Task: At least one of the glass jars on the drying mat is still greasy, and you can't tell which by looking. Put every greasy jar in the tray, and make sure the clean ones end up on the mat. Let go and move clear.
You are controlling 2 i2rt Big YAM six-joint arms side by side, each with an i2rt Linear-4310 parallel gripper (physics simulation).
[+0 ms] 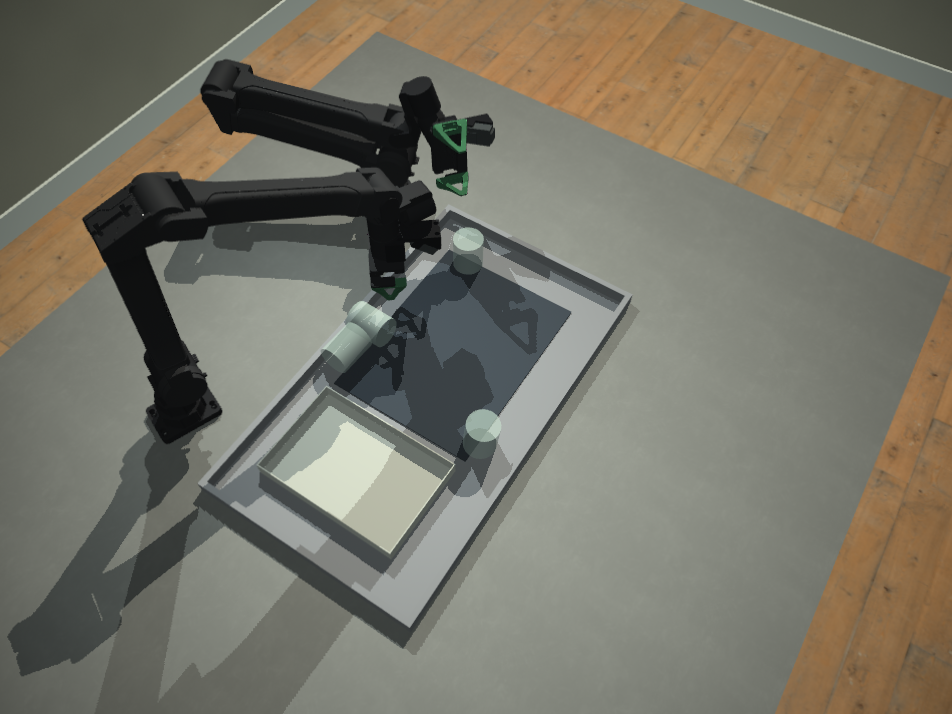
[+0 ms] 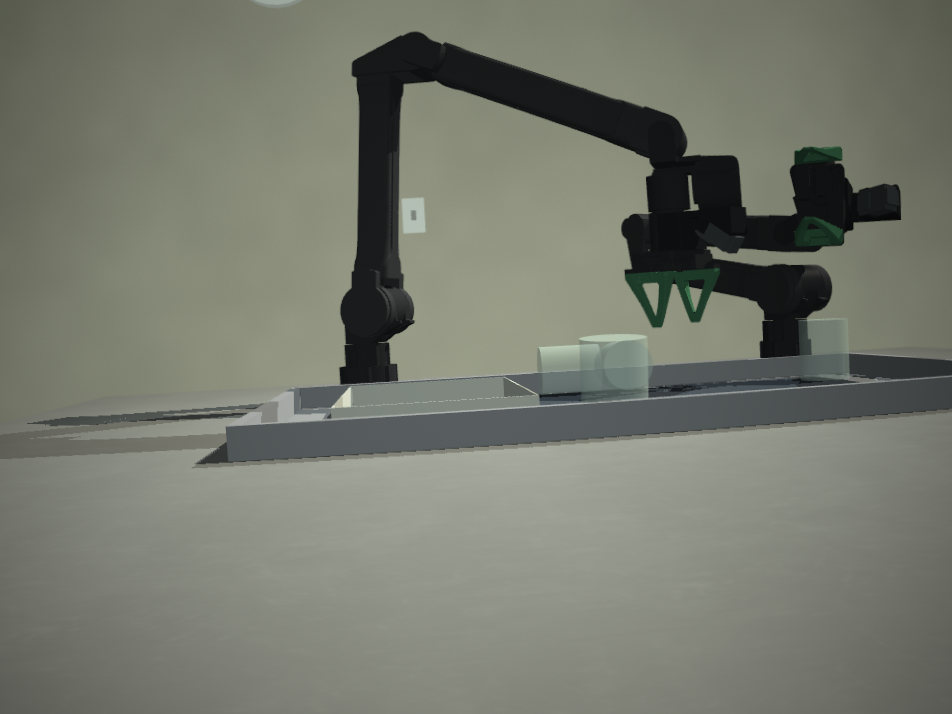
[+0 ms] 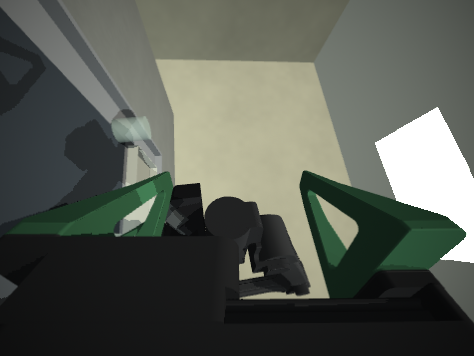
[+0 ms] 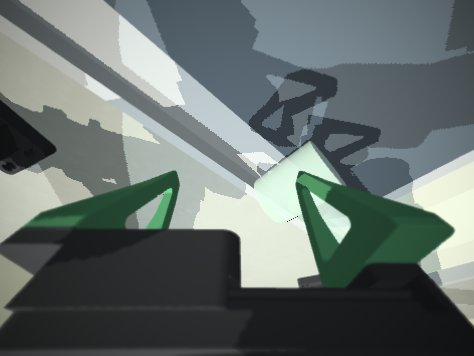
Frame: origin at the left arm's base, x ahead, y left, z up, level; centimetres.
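Where they show: left gripper, between the fingertips: [image 1: 463,174] [image 2: 808,182] [image 3: 236,178]; right gripper, between the fingertips: [image 1: 389,280] [image 2: 676,324] [image 4: 237,177]; right arm's base, origin of its link: [image 1: 185,413] [image 4: 319,284].
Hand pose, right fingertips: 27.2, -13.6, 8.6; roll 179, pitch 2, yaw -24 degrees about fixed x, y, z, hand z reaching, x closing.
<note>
After its pixels a point has its place, as x, y, z.
One glass jar [image 1: 468,244] {26.9, 5.2, 8.3} [image 2: 830,345] {28.8, 6.7, 5.0} stands upright at the mat's upper corner. Another upright jar [image 1: 482,430] {65.8, -14.6, 8.2} [image 2: 595,376] {67.8, -15.2, 4.8} [image 3: 131,130] {61.9, -12.7, 5.2} is at the mat's corner beside the cream tray [image 1: 322,511] {62.4, -45.6, 1.5} [image 2: 430,393] {44.6, -43.0, 1.6}. Two jars lie together by the mat's left edge: one jar [image 1: 347,347] {36.2, -27.5, 6.2} [image 2: 561,368] {37.8, -27.2, 3.8} on its side, the other jar [image 1: 372,322] {33.7, -20.8, 6.8} apparently too. A jar [image 4: 282,187] {30.1, -18.5, 5.7} shows partly behind a finger. My right gripper [image 1: 389,288] {27.2, -13.6, 8.6} [image 2: 675,322] {27.2, -13.6, 8.6} [image 4: 237,177] {27.2, -13.6, 8.6} is open, above and beside them. My left gripper [image 1: 464,170] {24.9, 5.0, 26.7} [image 3: 236,178] {24.9, 5.0, 26.7} is open, raised beyond the mat. Grease is not visible.
A grey raised rim [image 1: 538,263] [image 2: 461,431] surrounds the dark drying mat [image 1: 503,307] {39.7, 6.3, 0.4} and the cream tray. The two lying jars are near its left side. The arms' wrists are close together at the upper part. Shadows fall across the mat.
</note>
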